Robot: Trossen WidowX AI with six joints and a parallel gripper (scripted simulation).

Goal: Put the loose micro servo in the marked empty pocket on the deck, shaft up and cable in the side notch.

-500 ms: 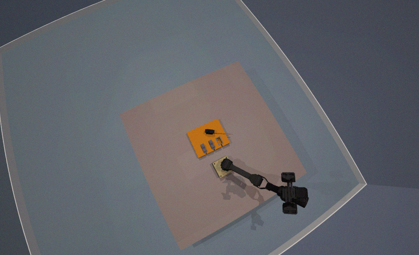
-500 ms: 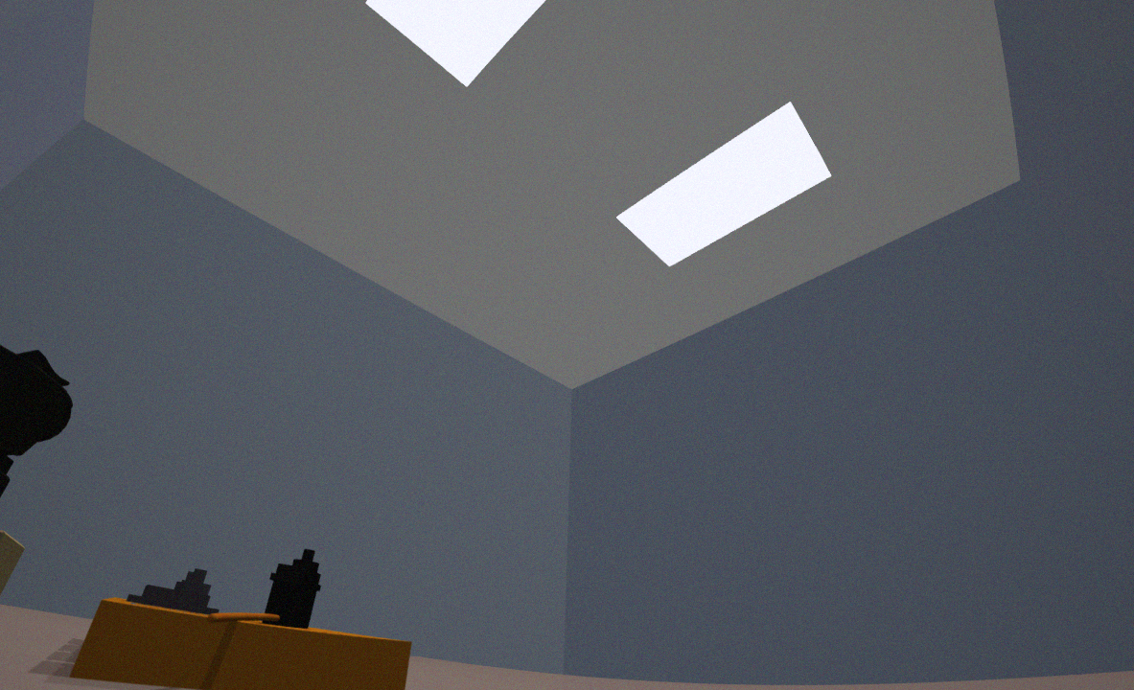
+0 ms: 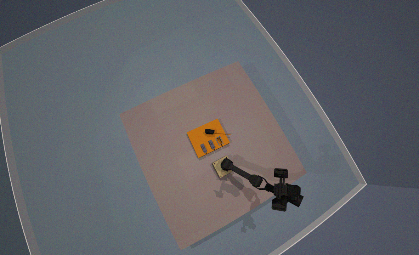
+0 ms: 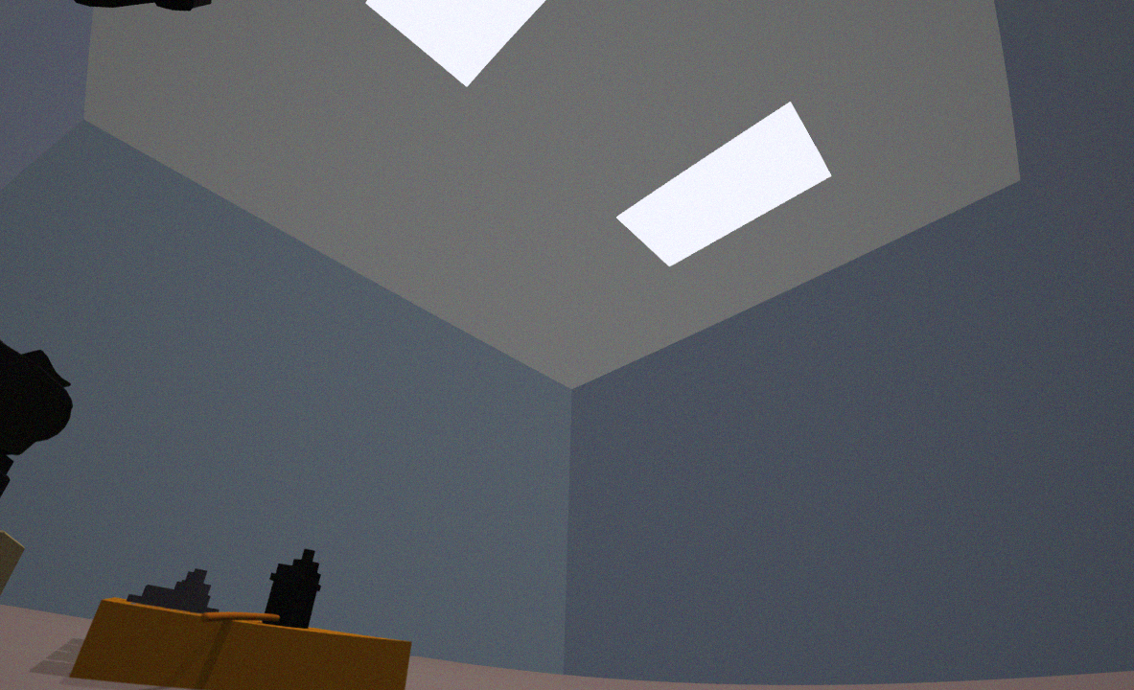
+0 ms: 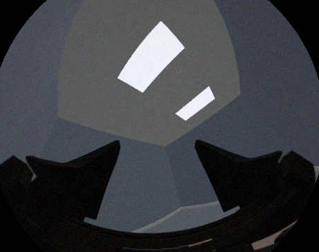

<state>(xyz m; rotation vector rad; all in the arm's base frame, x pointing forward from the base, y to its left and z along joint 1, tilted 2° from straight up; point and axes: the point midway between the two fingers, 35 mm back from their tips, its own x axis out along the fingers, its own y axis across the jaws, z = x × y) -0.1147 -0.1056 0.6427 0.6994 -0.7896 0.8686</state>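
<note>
Right now my gripper tip is 420 mm short of the orange deck, 160 mm to the right of it and 720 mm above it.
</note>
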